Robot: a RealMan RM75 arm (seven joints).
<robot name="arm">
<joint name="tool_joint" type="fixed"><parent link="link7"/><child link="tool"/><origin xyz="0 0 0" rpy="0 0 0"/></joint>
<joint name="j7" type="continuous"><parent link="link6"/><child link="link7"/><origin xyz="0 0 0.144" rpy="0 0 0"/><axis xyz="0 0 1"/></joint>
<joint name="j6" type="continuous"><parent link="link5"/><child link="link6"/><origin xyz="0 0 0" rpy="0 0 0"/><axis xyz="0 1 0"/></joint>
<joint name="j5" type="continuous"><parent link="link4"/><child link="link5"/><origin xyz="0 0 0.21" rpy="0 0 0"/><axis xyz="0 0 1"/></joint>
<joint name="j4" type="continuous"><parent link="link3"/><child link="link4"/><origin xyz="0 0 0" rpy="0 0 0"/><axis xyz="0 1 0"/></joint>
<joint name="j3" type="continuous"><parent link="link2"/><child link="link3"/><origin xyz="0 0 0.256" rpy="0 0 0"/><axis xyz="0 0 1"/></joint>
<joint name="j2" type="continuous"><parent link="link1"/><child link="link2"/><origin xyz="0 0 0" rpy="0 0 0"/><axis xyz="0 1 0"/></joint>
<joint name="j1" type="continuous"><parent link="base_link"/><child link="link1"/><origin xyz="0 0 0.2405" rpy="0 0 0"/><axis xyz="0 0 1"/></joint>
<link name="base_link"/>
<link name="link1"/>
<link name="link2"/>
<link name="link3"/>
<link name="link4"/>
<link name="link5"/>
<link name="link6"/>
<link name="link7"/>
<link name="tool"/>
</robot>
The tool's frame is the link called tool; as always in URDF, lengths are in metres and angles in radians. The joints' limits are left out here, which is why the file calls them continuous.
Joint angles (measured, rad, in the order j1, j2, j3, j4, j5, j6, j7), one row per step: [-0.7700, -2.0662, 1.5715, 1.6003, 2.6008, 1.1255, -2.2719]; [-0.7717, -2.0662, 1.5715, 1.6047, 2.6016, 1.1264, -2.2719]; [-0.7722, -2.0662, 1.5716, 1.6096, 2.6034, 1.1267, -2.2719]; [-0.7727, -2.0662, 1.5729, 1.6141, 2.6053, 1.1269, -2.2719]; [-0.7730, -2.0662, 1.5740, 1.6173, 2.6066, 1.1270, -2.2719]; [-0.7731, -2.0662, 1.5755, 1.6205, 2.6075, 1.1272, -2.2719]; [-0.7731, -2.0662, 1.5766, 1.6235, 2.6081, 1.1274, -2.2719]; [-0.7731, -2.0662, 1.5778, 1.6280, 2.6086, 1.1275, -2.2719]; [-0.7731, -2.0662, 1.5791, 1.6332, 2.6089, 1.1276, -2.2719]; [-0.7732, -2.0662, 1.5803, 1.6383, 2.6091, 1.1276, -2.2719]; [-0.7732, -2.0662, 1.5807, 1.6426, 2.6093, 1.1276, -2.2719]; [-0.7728, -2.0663, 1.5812, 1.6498, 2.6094, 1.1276, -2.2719]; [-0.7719, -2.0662, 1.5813, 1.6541, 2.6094, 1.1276, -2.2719]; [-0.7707, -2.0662, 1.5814, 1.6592, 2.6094, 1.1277, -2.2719]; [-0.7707, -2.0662, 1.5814, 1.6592, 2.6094, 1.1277, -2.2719]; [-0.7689, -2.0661, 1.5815, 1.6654, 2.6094, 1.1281, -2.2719]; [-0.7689, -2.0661, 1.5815, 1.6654, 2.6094, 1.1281, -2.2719]
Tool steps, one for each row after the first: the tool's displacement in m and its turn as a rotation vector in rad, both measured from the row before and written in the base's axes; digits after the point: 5 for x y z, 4 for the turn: [0.00159, -0.00040, 0.00058, 0.0015, -0.0004, -0.0051]; [0.00123, -0.00036, 0.00072, 0.0027, -0.0001, -0.0047]; [0.00119, -0.00048, 0.00039, 0.0020, 0.0007, -0.0049]; [0.00084, -0.00037, 0.00023, 0.0013, 0.0006, -0.0036]; [0.00080, -0.00047, 0.00010, 0.0007, 0.0006, -0.0035]; [0.00071, -0.00042, 0.00016, 0.0006, 0.0002, -0.0030]; [0.00110, -0.00059, 0.00033, 0.0011, -0.0004, -0.0045]; [0.00128, -0.00070, 0.00038, 0.0011, -0.0007, -0.0051]; [0.00131, -0.00068, 0.00039, 0.0011, -0.0009, -0.0052]; [0.00104, -0.00049, 0.00048, 0.0013, -0.0011, -0.0040]; [0.00160, -0.00085, 0.00081, 0.0021, -0.0021, -0.0062]; [0.00067, -0.00046, 0.00057, 0.0014, -0.0013, -0.0029]; [0.00074, -0.00057, 0.00065, 0.0016, -0.0016, -0.0033]; [0.00000, 0.00000, 0.00000, 0.0000, 0.0000, 0.0000]; [0.00072, -0.00070, 0.00080, 0.0018, -0.0017, -0.0035]; [0.00000, 0.00000, 0.00000, 0.0000, 0.0000, 0.0000]
